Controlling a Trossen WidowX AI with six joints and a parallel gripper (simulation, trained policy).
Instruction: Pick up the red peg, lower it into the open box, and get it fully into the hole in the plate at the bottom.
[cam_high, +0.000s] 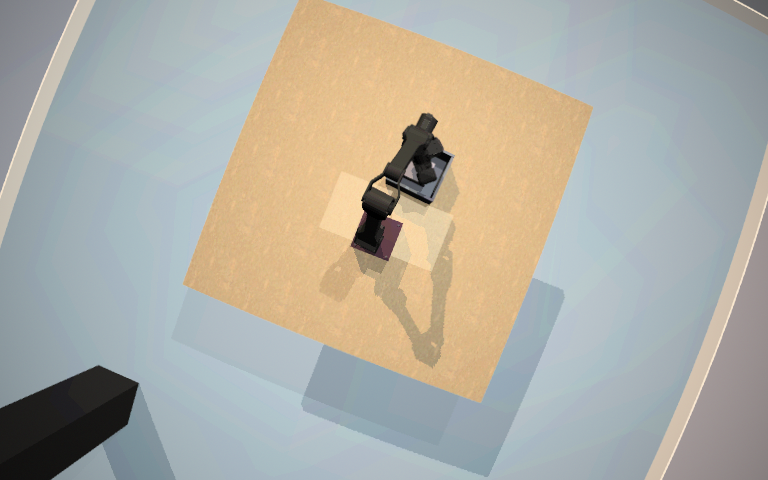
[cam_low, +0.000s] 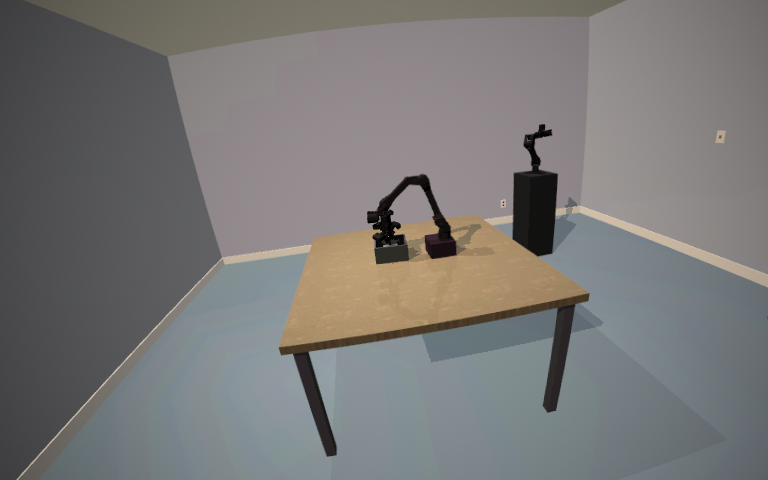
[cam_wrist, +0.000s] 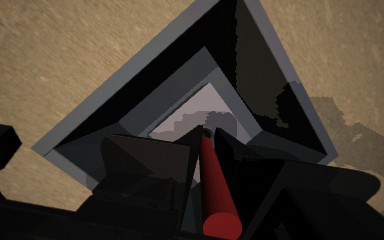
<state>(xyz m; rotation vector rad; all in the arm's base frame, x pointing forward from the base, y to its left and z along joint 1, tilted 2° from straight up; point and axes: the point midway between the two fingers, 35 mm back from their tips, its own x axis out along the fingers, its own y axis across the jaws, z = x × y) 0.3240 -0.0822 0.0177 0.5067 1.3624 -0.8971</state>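
The plate lies 4 cm below my gripper tip, 1 cm to the left of it and 1 cm behind it. Round my gripper tip: red peg 3 cm above, 2 cm to the left, 1 cm behind; then grey box 6 cm below, 1 cm to the left, 1 cm behind.
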